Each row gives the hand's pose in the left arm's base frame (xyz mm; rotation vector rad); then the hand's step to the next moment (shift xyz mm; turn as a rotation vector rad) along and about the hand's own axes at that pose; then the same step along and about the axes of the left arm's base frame.
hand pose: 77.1 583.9 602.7 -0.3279 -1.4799 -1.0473
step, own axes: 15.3 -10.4 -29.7 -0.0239 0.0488 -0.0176
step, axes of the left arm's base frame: 8.1 -33.6 5.4 0.0524 0.0224 -0.0042
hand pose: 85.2 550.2 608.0 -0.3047 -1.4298 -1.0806
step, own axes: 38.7 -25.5 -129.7 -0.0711 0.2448 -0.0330
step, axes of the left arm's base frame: 55.8 -125.9 -1.7 0.2172 0.1333 0.0332
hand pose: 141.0 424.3 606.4 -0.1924 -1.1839 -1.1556
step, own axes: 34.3 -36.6 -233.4 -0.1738 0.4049 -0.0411
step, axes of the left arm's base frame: 113.4 -190.2 -89.2 0.3554 0.2631 0.0160
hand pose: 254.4 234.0 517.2 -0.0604 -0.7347 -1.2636
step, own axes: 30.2 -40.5 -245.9 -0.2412 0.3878 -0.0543
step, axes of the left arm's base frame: 82.7 -144.1 -188.2 0.3392 0.3085 -0.0359
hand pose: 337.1 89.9 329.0 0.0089 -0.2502 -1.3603
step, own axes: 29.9 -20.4 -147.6 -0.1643 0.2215 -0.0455
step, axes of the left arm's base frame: 12.9 -53.7 -141.6 0.1915 0.1998 -0.0392
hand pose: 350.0 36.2 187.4 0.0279 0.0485 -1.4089
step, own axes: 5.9 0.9 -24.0 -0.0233 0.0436 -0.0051
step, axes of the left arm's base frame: 1.4 -4.5 -24.3 0.0392 0.0302 -0.0043
